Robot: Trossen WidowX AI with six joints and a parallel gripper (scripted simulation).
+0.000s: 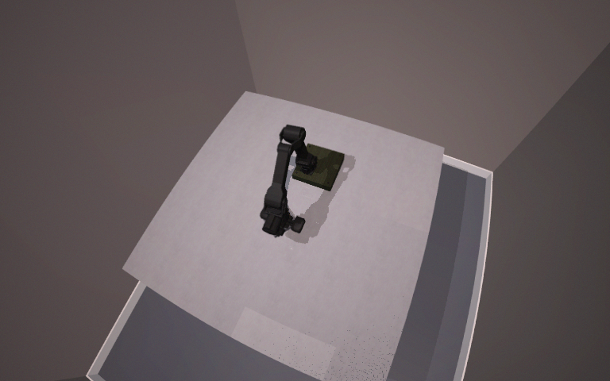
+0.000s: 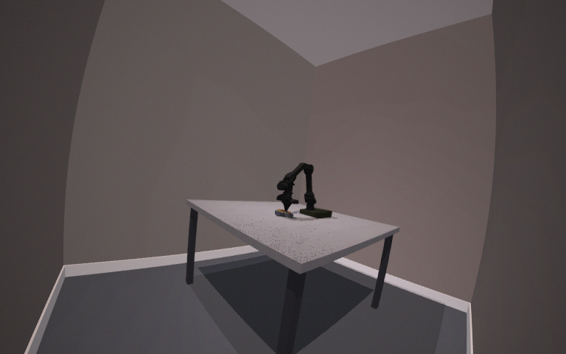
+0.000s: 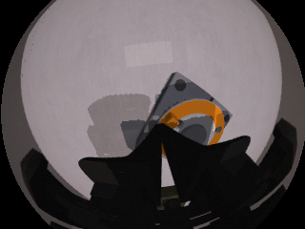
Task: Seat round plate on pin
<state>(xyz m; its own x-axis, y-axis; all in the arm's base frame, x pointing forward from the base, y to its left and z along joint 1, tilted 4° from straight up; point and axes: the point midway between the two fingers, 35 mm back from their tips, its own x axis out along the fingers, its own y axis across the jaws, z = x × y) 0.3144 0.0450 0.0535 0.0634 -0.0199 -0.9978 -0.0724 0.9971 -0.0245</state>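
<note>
Right now the round plate is 30 mm to the right of my gripper tip and 10 mm behind it.
</note>
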